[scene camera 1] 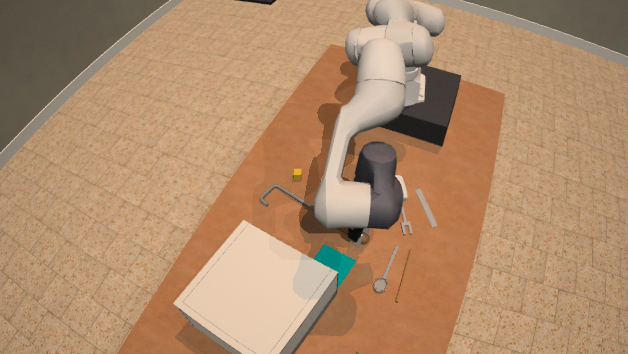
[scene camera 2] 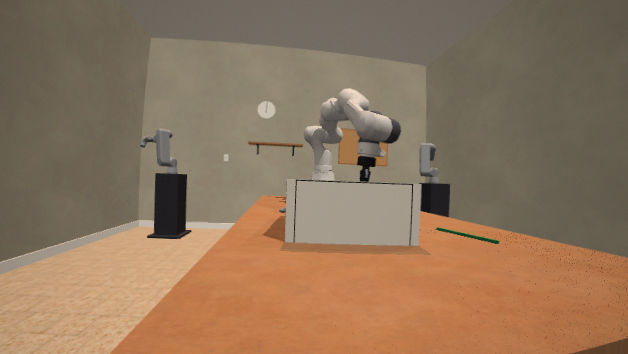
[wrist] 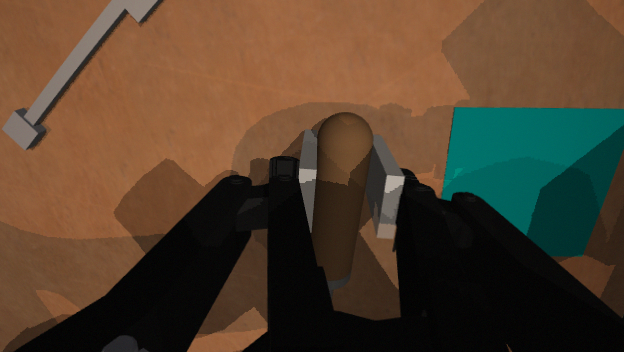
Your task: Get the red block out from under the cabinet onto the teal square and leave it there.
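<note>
The white cabinet stands on the table. The teal square lies at its corner, partly hidden by it in scene camera 1. The red block does not show in any view. A grey hooked rod lies with its hook to the left. Its brown wooden handle is beside the square. My gripper is shut on this handle, one pad on each side, near its rounded end. Most of the rod near the handle is hidden under the arm.
A yellow cube lies beyond the hook. Right of the gripper are a forked tool, a flat grey bar, a round-ended tool and a thin stick. A green stick lies beside the cabinet.
</note>
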